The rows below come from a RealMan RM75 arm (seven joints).
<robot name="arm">
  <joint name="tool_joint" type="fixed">
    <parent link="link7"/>
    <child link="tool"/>
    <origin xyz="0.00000 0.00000 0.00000" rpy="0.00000 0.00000 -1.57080"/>
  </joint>
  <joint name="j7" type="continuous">
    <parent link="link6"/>
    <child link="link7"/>
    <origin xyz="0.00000 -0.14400 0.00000" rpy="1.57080 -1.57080 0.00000"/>
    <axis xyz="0 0 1"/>
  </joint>
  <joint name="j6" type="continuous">
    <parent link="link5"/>
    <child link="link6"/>
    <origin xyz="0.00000 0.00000 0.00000" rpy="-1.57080 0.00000 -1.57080"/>
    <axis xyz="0 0 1"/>
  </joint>
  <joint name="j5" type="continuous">
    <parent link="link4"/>
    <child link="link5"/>
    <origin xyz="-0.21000 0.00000 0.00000" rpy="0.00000 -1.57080 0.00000"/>
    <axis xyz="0 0 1"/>
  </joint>
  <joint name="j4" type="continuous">
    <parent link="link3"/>
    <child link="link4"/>
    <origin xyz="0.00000 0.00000 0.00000" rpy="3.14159 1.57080 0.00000"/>
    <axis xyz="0 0 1"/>
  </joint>
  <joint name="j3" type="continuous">
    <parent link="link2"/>
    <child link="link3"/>
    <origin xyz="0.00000 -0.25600 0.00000" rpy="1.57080 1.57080 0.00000"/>
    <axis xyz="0 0 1"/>
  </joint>
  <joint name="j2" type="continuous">
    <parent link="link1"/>
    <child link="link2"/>
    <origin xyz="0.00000 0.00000 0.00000" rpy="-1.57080 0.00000 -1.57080"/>
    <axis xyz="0 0 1"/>
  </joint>
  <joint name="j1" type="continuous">
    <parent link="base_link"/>
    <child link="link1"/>
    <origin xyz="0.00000 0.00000 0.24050" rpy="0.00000 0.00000 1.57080"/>
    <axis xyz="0 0 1"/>
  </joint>
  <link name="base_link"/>
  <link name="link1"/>
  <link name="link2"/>
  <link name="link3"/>
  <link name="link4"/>
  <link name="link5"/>
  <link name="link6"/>
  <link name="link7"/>
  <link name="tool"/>
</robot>
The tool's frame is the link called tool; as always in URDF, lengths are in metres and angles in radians. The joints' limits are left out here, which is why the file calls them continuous.
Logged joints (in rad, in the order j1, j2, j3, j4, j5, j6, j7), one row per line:
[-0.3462, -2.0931, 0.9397, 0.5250, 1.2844, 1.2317, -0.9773]
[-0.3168, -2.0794, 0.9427, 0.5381, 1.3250, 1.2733, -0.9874]
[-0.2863, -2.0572, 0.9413, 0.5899, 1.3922, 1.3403, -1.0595]
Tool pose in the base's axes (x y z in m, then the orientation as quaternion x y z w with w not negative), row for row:
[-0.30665, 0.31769, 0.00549, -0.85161, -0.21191, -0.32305, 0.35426]
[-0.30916, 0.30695, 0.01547, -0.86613, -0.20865, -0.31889, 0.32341]
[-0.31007, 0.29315, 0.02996, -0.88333, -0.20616, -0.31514, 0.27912]
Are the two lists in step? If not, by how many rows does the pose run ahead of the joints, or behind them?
The pose runs 1 row ahead of the joints: the pose in row i belongs to the joints in row i + 1.
